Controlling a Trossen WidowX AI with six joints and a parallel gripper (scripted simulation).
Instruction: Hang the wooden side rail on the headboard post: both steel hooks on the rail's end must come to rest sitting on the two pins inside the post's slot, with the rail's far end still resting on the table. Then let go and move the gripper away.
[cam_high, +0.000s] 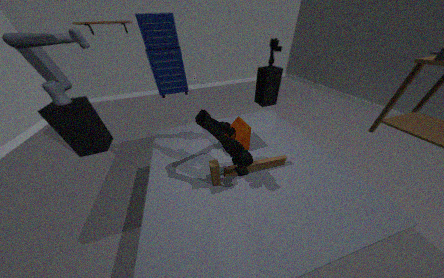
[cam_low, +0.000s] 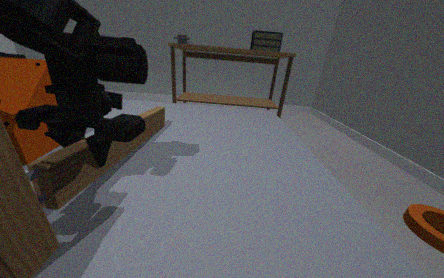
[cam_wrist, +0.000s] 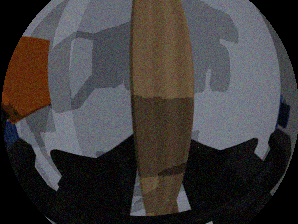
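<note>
Now: the headboard post 150 mm to the right of my gripper tip and 40 mm above it.
</note>
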